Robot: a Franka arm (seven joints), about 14 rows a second.
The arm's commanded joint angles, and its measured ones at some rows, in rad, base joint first. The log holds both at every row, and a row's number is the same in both.
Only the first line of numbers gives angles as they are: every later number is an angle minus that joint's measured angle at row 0.
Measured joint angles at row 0:
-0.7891, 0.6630, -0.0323, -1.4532, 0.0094, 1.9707, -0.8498
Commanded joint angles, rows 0 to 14:
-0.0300, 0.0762, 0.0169, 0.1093, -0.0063, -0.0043, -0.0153
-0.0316, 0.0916, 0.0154, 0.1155, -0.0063, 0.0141, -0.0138
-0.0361, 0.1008, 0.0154, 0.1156, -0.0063, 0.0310, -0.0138
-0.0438, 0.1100, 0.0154, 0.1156, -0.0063, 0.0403, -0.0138
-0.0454, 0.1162, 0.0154, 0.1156, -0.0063, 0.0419, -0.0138
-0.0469, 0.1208, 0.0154, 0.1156, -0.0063, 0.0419, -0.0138
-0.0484, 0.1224, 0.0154, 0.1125, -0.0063, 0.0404, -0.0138
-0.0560, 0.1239, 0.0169, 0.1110, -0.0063, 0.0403, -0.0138
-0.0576, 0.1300, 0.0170, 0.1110, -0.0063, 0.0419, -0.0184
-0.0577, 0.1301, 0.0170, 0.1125, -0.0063, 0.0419, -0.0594
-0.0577, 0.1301, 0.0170, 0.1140, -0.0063, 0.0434, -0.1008
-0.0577, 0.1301, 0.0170, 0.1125, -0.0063, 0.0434, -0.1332
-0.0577, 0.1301, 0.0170, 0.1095, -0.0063, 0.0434, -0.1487
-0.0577, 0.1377, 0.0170, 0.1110, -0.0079, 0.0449, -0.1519
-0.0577, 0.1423, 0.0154, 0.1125, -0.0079, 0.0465, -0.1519
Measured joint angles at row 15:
-0.0410, 0.1159, 0.0006, 0.0799, 0.0000, 0.0442, -0.1231
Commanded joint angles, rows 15 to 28:
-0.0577, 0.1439, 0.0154, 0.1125, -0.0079, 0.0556, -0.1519
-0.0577, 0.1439, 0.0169, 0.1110, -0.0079, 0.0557, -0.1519
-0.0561, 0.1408, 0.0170, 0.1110, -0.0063, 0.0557, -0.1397
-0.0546, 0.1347, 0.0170, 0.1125, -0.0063, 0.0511, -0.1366
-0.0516, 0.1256, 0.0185, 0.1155, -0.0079, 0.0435, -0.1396
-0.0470, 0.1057, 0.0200, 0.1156, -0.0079, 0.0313, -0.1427
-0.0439, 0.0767, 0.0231, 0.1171, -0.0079, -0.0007, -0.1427
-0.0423, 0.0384, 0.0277, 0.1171, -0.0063, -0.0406, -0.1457
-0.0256, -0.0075, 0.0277, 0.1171, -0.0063, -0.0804, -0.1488
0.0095, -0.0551, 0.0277, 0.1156, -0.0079, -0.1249, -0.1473
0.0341, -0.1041, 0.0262, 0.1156, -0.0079, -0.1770, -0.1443
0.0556, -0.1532, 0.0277, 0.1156, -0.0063, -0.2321, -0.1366
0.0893, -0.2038, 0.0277, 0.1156, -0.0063, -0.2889, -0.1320
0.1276, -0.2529, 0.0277, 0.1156, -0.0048, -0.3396, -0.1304
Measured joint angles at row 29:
0.0694, -0.1461, 0.0333, 0.1534, 0.0002, -0.2638, -0.1372
